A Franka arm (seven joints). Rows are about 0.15 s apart.
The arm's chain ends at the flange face. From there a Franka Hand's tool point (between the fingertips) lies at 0.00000 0.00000 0.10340 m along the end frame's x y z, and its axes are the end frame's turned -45 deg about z.
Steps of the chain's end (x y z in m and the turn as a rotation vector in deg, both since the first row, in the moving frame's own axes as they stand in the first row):
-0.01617 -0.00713 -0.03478 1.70 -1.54 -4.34
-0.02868 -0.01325 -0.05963 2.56 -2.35 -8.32
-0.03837 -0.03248 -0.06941 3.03 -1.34 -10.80
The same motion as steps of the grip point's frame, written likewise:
-0.00634 -0.02061 -0.03486 2.29 0.11 -4.34
-0.01110 -0.03591 -0.05982 3.47 0.15 -8.32
-0.00255 -0.05584 -0.06958 3.09 1.20 -10.80

